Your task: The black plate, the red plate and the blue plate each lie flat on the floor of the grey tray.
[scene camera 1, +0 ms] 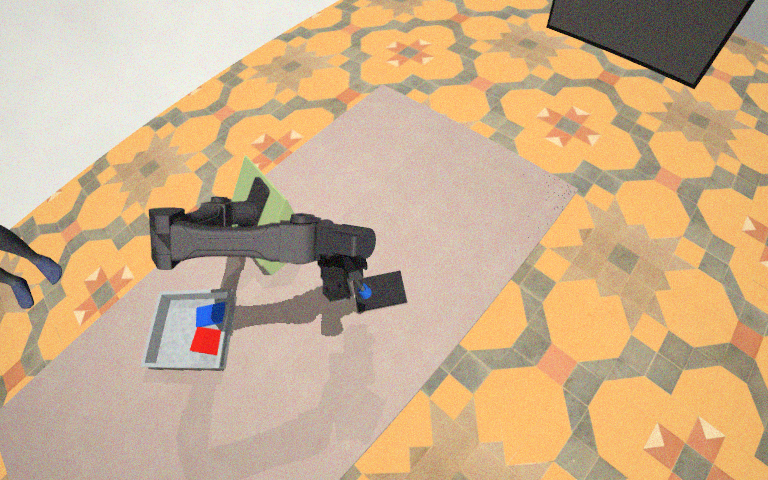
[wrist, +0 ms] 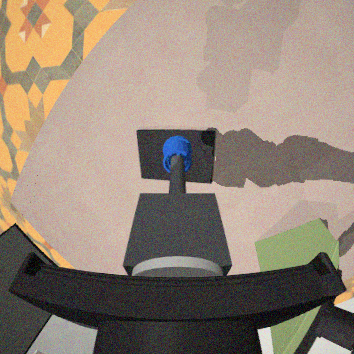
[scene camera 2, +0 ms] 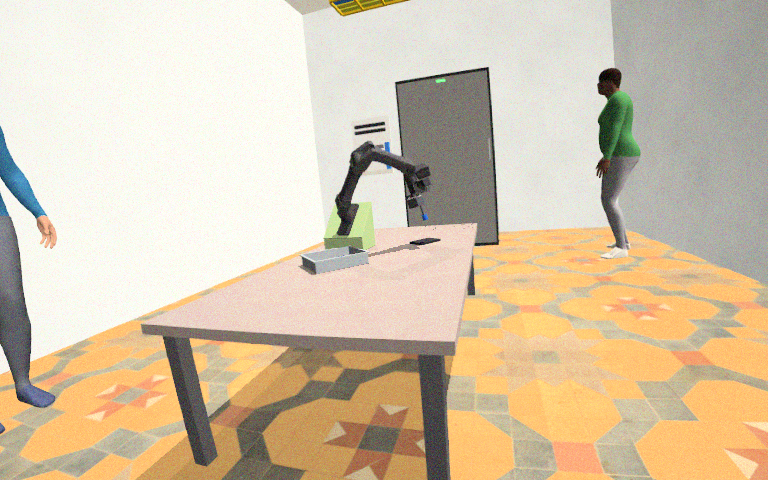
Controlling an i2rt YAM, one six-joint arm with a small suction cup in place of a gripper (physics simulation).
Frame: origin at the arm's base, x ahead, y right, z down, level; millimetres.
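Where they show: hand, its tool point: (scene camera 1: 366, 293) (wrist: 176, 148) (scene camera 2: 425, 219); arm's base, origin of its link: (scene camera 1: 253, 212) (wrist: 318, 316) (scene camera 2: 348, 219).
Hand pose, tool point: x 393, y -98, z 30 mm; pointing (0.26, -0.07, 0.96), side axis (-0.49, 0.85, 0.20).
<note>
Things, the pixels of their top centre, and the offset from my tool point. Level surfaces: height alone.
- black plate, centre of its top: (wrist: 174, 156) (scene camera 1: 379, 290) (scene camera 2: 424, 240) dx -29, dy -49, dz +115 mm
- red plate, centre of its top: (scene camera 1: 208, 340) dx -227, dy +418, dz +113 mm
- blue plate, centre of its top: (scene camera 1: 209, 314) dx -296, dy +378, dz +113 mm
- grey tray, centre of its top: (scene camera 1: 186, 327) (scene camera 2: 333, 253) dx -284, dy +443, dz +76 mm
- table, height of its surface: dz +126 mm
The black plate (scene camera 1: 387, 289) (scene camera 2: 428, 241) (wrist: 152, 155) lies flat on the table, away from the tray. My gripper, a blue suction cup (scene camera 1: 365, 291) (scene camera 2: 424, 216) (wrist: 177, 148), is open and carries nothing; it hangs above the black plate, with a gap showing in the second scene view. The red plate (scene camera 1: 205, 341) and the blue plate (scene camera 1: 207, 315) lie in the grey tray (scene camera 1: 151, 333) (scene camera 2: 336, 263), side by side near its right wall. Both look flat on its floor; part of the blue plate is in shadow. The tray's inside is hidden in the second scene view.
A green sloped block (scene camera 1: 277, 206) (scene camera 2: 362, 226) (wrist: 292, 245) stands at the arm's base, behind the tray. The table (scene camera 1: 407, 169) (scene camera 2: 317, 305) (wrist: 100, 110) ends beyond the black plate. Two people stand off the table, one in blue at the left, one in green at the right.
</note>
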